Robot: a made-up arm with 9 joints. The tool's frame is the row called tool.
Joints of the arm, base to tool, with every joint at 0 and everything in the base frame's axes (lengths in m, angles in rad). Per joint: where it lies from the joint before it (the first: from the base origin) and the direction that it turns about. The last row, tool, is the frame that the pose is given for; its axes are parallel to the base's.
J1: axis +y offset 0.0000 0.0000 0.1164
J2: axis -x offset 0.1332 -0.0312 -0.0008
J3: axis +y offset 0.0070 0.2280 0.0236
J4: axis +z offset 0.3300 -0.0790 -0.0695
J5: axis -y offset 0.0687 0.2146 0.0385
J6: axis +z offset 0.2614 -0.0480 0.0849
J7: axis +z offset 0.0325 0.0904 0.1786
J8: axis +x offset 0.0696 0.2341 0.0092
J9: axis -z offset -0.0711 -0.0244 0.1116
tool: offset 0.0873 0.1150 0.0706
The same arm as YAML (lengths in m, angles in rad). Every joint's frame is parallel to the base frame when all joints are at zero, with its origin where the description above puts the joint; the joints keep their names.
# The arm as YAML. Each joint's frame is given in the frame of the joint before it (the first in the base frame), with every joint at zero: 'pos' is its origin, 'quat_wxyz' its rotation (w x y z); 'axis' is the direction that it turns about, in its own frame. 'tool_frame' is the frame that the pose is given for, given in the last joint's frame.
length_unit: m
angle_unit: rad
joints:
  - joint: J1
    pos: [0.0, 0.0, 0.1164]
    quat_wxyz: [1.0, 0.0, 0.0, 0.0]
    axis: [0.0, 1.0, 0.0]
  - joint: J2
    pos: [0.1332, -0.0312, -0.0008]
    quat_wxyz: [1.0, 0.0, 0.0, 0.0]
    axis: [-1.0, 0.0, 0.0]
  - joint: J3
    pos: [0.007, 0.228, 0.0236]
    quat_wxyz: [1.0, 0.0, 0.0, 0.0]
    axis: [0.0, 1.0, 0.0]
  - joint: J4
    pos: [0.33, -0.079, -0.0695]
    quat_wxyz: [1.0, 0.0, 0.0, 0.0]
    axis: [0.0, 0.0, 1.0]
  - joint: J5
    pos: [0.0687, 0.2146, 0.0385]
    quat_wxyz: [1.0, 0.0, 0.0, 0.0]
    axis: [0.0, -1.0, 0.0]
  - joint: J6
    pos: [0.2614, -0.048, 0.0849]
    quat_wxyz: [1.0, 0.0, 0.0, 0.0]
    axis: [0.0, 0.0, 1.0]
  - joint: J7
    pos: [0.0325, 0.0904, 0.1786]
    quat_wxyz: [1.0, 0.0, 0.0, 0.0]
    axis: [0.0, 0.0, 1.0]
  - joint: J8
    pos: [0.0696, 0.2341, 0.0092]
    quat_wxyz: [1.0, 0.0, 0.0, 0.0]
    axis: [1.0, 0.0, 0.0]
  - joint: J9
    pos: [-0.0711, -0.0244, 0.1116]
    quat_wxyz: [1.0, 0.0, 0.0, 0.0]
    axis: [0.0, 0.0, -1.0]
tool_frame:
  pos: [0.0873, 0.115, 0.0706]
  quat_wxyz: [1.0, 0.0, 0.0, 0.0]

